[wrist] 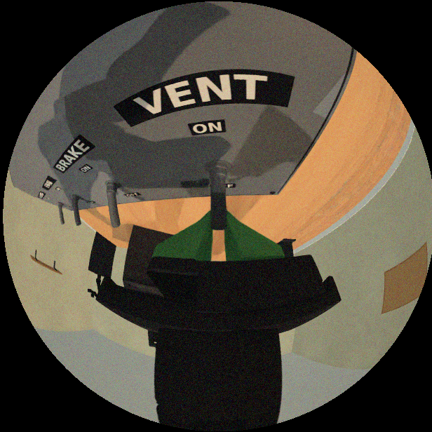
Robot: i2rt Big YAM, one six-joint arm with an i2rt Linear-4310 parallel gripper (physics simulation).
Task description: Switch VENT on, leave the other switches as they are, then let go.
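Note:
The VENT switch lever [218, 200] is a dark grey rod at the panel's lower right in the wrist view. It sticks out from the panel and slants down past the OFF label, which it partly hides. The VENT label [207, 95] and its ON label [207, 127] are above it. My gripper [218, 216] has green fingers and is shut. Its tips are at the lever's free end, behind the rod in this view; the rod hides them, so contact cannot be told. The BRAKE lever [114, 207] is to the left and also slants down.
The grey panel [280, 55] fills the upper part and carries shadows. Two more levers [76, 210] [61, 214] stand at the far left, near small labels. A wooden surface [345, 150] lies beyond the panel. A brown board [406, 280] is on the wall at right.

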